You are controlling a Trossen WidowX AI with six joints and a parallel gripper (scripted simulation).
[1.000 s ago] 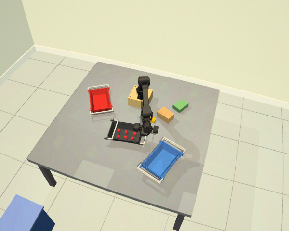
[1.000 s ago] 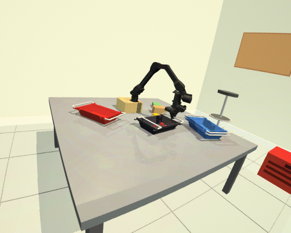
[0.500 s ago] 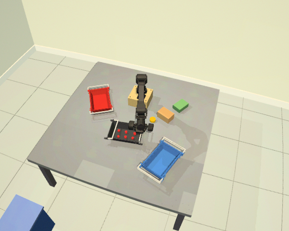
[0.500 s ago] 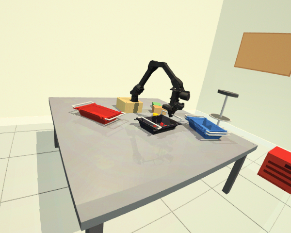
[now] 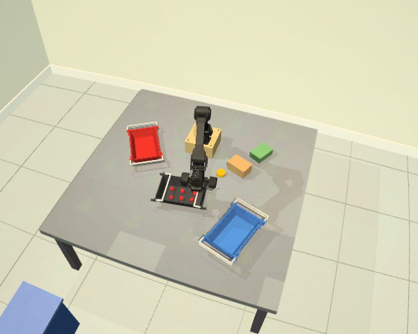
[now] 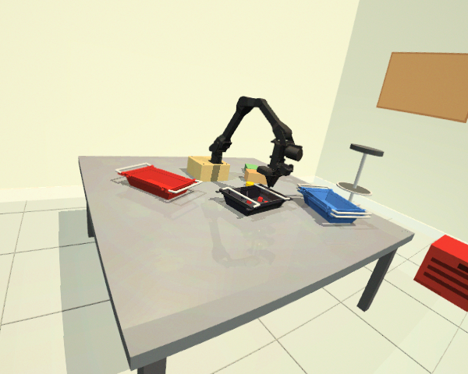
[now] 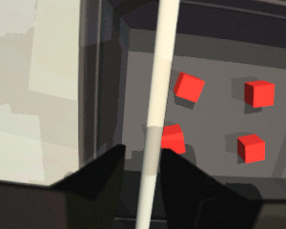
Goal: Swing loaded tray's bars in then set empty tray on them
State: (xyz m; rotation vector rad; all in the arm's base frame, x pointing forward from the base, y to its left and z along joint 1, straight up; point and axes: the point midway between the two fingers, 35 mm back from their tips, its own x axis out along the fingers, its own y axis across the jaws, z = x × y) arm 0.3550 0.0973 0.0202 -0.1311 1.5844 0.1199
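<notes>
Now: gripper tip 24 cm past the red tray, 45 cm to the left of it and 3 cm above it. Round my gripper tip: orange block: 28 cm behind, 15 cm to the left, 5 cm below; then green block: 44 cm behind, 24 cm to the left, 6 cm below; then yellow disc: 21 cm behind, 6 cm to the left, 7 cm below.
</notes>
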